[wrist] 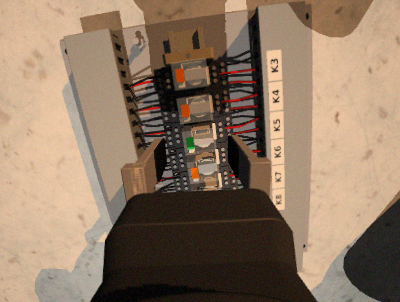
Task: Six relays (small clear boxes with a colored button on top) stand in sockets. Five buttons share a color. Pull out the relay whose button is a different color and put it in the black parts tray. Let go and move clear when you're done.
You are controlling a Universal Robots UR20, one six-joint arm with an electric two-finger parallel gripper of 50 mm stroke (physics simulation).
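Frame: origin at the arm's base, x left, y back, z up, level; centimetres.
Seen in the pictures: gripper, fingertip midpoint: (196, 149).
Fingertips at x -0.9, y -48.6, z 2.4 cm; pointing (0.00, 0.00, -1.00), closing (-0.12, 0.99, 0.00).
Observation:
A point is followed by its place in that frame.
The relay with the green button (201, 138) @(y -48.2, x -1.7, z 1.4 cm) stands upright in its socket, third from the top of the row. Relays with orange buttons show above it (196, 75) @(y -49.0, x -6.7, z 1.3 cm) (200, 109) @(y -48.5, x -4.1, z 1.4 cm) and below it (206, 164) @(y -47.6, x 0.6, z 1.4 cm); a further relay (211, 181) @(y -46.8, x 2.8, z 0.2 cm) is mostly hidden by the gripper body. My gripper (196, 149) @(y -48.6, x -0.9, z 2.3 cm) is open and empty. Its fingertips stand apart to the left and right of the row, level in the picture with the green-button relay and the relay below it. They appear to be above the sockets; the exact height cannot be told. The black parts tray cannot be made out.
Grey wire ducts stand left (95, 110) @(y -58.3, x -3.0, z -1.2 cm) and right (290, 110) @(y -39.8, x -4.5, z -1.2 cm) of the row, the right one with labels K3 to K8 (275, 125) @(y -41.1, x -3.0, z -1.1 cm). Red and black wires run from the sockets to the ducts. A brown end block (188, 54) @(y -49.9, x -8.6, z -1.4 cm) sits above the row. A dark rounded object (377, 250) shows lower right.

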